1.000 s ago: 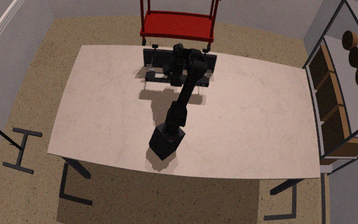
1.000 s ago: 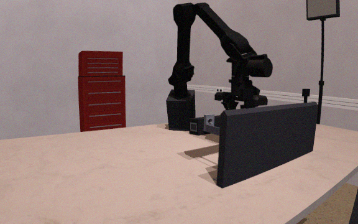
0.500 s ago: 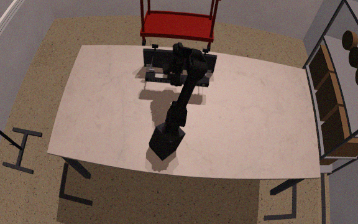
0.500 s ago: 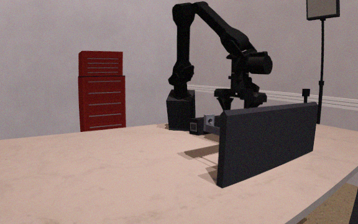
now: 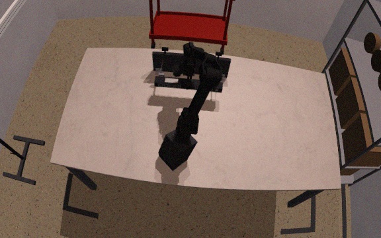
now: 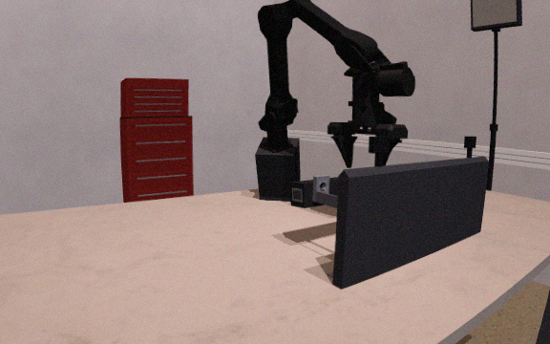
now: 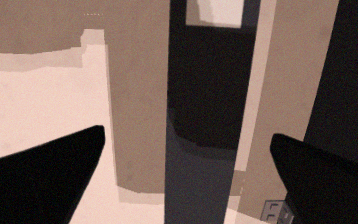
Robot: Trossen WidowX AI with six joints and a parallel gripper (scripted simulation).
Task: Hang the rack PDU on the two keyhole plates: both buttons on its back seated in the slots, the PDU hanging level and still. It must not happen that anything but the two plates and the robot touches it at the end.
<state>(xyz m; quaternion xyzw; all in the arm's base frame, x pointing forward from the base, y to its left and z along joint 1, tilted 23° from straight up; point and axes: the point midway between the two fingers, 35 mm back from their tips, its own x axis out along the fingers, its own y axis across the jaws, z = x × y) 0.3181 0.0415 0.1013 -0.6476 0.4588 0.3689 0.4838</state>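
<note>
The rack PDU lies 2 cm ahead of my hand, 2 cm to the right of it and 5 cm below it. From my hand the other things lie so: upright panel: 17 cm ahead, 1 cm to the left, 9 cm below.
</note>
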